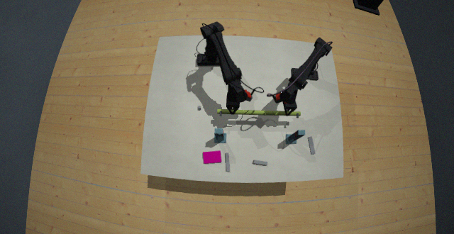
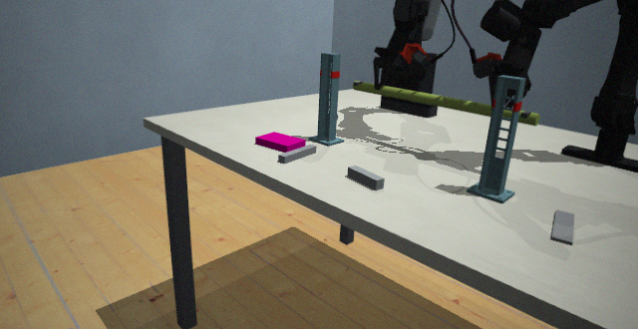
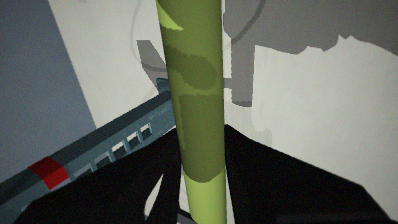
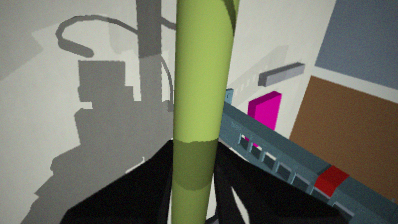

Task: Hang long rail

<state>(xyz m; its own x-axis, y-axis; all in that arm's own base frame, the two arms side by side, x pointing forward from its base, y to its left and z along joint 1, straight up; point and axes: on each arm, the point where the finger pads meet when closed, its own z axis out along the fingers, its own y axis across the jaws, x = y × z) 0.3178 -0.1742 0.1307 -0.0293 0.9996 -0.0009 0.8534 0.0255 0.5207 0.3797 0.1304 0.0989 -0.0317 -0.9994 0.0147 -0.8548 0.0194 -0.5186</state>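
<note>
The green rail lies 150 mm to the right of my left hand and 30 mm ahead of it. The rest, counted from my left hand: magenta block (390 mm to the right, 280 mm ahead, 120 mm below).
My right gripper is now 15 cm to the right of the green rail. The rest, counted from my right hand: magenta block (25 cm ahead, 12 cm below, 8 cm to the right).
</note>
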